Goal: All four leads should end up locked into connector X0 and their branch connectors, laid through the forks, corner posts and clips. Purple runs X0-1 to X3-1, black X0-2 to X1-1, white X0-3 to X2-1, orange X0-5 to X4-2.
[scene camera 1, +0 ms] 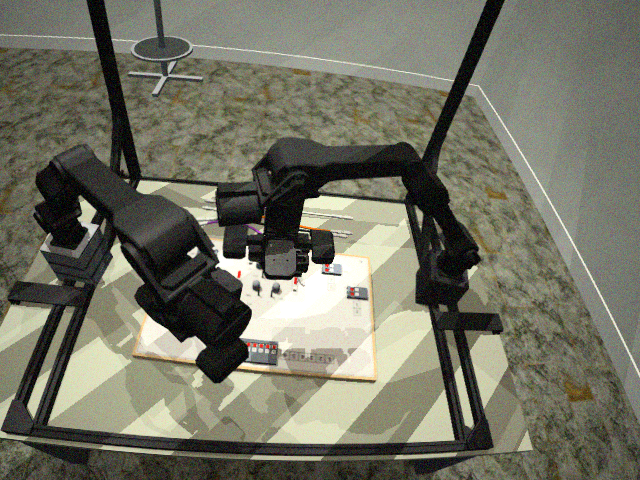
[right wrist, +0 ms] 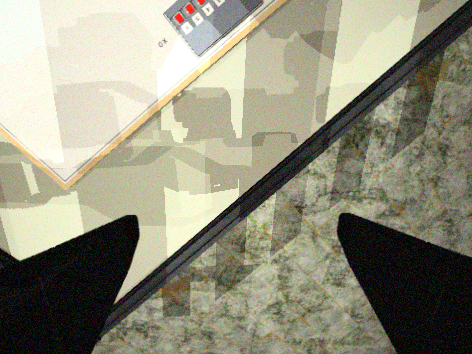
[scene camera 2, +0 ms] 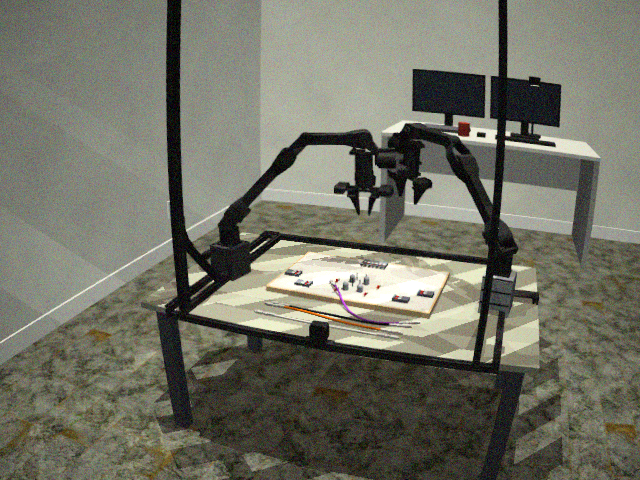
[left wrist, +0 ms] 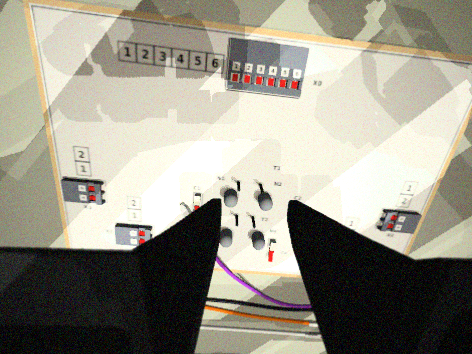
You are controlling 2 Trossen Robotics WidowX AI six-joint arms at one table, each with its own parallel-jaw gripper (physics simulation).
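Pixels of known places: left gripper, fingertip midpoint: [scene camera 2: 363,214] [left wrist: 254,208]; right gripper, fingertip midpoint: [scene camera 1: 198,351] [right wrist: 239,224] [scene camera 2: 407,200]; left arm's base at its link origin: [scene camera 1: 449,267] [scene camera 2: 229,243]; right arm's base at its link origin: [scene camera 1: 69,236] [scene camera 2: 500,272].
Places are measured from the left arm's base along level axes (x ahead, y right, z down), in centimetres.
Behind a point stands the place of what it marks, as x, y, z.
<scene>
The white board [scene camera 1: 330,320] @(26.3, -16.7, 9.2) [left wrist: 150,110] @(28.2, -20.7, 9.2) bears connector X0 [scene camera 1: 264,354] @(38.9, -29.3, 8.3) [scene camera 2: 373,264] @(40.7, -27.8, 8.5) [left wrist: 268,55] @(40.4, -30.2, 8.3) [right wrist: 220,30] @(41.2, -31.1, 8.3); no lead is in X0. The purple lead [scene camera 2: 345,304] @(46.9, 3.7, 9.7) [left wrist: 250,289] @(48.8, 5.0, 10.2) has one end on the board near clip C1 and runs off its edge onto the table. The black lead [left wrist: 235,301] @(47.2, 8.9, 10.7), orange lead [scene camera 2: 330,318] @(46.6, 11.9, 10.6) [left wrist: 250,316] @(50.8, 11.5, 10.5) and white lead [left wrist: 260,330] @(53.7, 14.8, 10.7) lie on the table beyond the board. My left gripper [scene camera 2: 363,213] @(39.8, -20.9, -10.9) [left wrist: 254,208] @(39.8, -20.9, -10.9) is partly open and empty, high above the board's posts. My right gripper [scene camera 2: 408,198] @(47.3, -40.2, -12.7) [right wrist: 239,224] @(47.3, -40.2, -12.7) is wide open and empty, high up near X0's side.
Branch connectors [left wrist: 72,191] @(19.8, -7.5, 8.3) [left wrist: 127,234] @(27.7, -2.5, 8.3) [left wrist: 402,221] @(65.7, -14.9, 8.2) sit toward the board's sides. Round grey posts [left wrist: 230,197] @(40.6, -12.8, 6.9) [left wrist: 265,201] @(45.2, -13.5, 6.8) stand mid-board. A black frame bar [right wrist: 280,175] @(42.7, -49.1, 9.1) runs along the table edge below my right gripper. The two arms hang close together in scene camera 2.
</scene>
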